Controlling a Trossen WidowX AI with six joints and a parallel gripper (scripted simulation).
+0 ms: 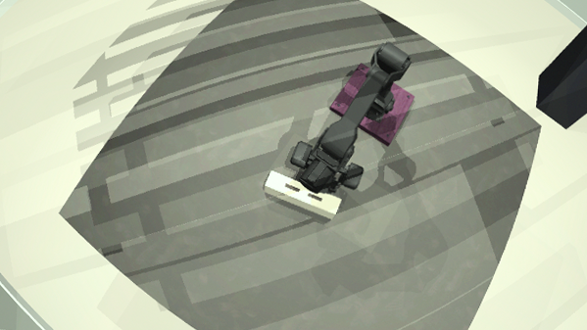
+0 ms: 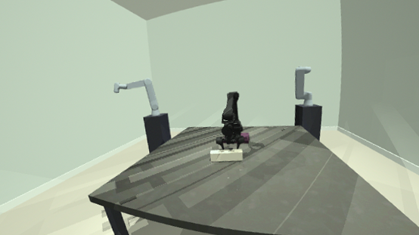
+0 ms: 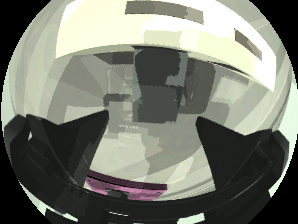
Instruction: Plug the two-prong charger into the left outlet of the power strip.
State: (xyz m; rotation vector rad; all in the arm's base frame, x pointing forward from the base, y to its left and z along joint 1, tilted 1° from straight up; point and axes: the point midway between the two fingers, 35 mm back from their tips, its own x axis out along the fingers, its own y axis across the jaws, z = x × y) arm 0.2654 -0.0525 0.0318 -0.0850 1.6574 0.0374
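Now: gripper tip 5 cm short of the dark charger, 1 cm to the right of it and 1 cm below it.
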